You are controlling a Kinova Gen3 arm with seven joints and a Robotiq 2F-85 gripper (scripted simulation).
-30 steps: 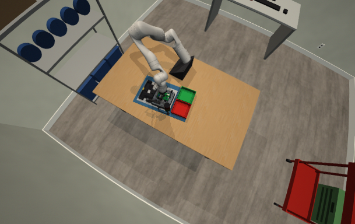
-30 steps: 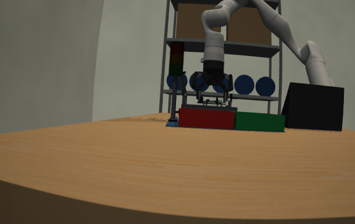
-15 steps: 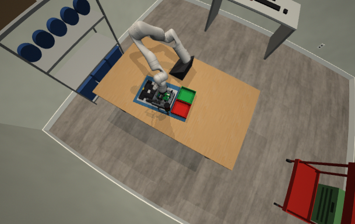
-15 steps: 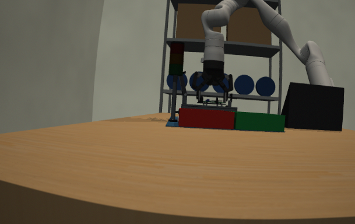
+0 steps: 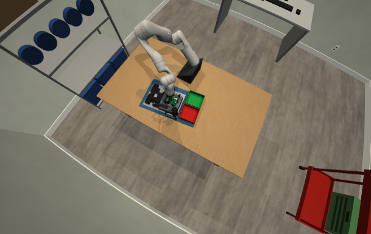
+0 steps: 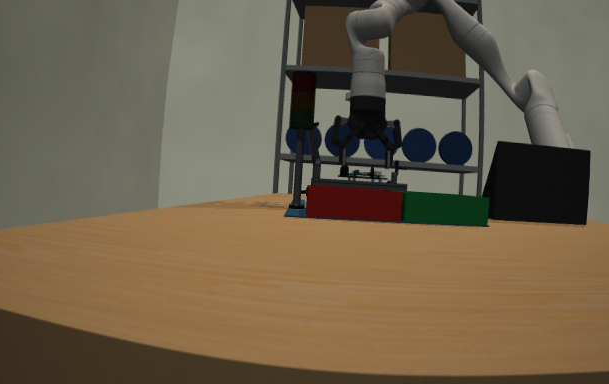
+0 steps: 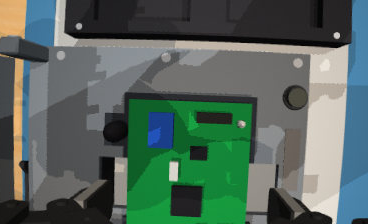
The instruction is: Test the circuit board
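The green circuit board lies 20 mm below my hand. Round my hand: tester lid: 130 mm ahead, 90 mm above, 10 mm to the left; then red bin: 200 mm to the left, 80 mm below, 30 mm ahead; then green bin: 190 mm to the left, 120 mm behind, 80 mm below.
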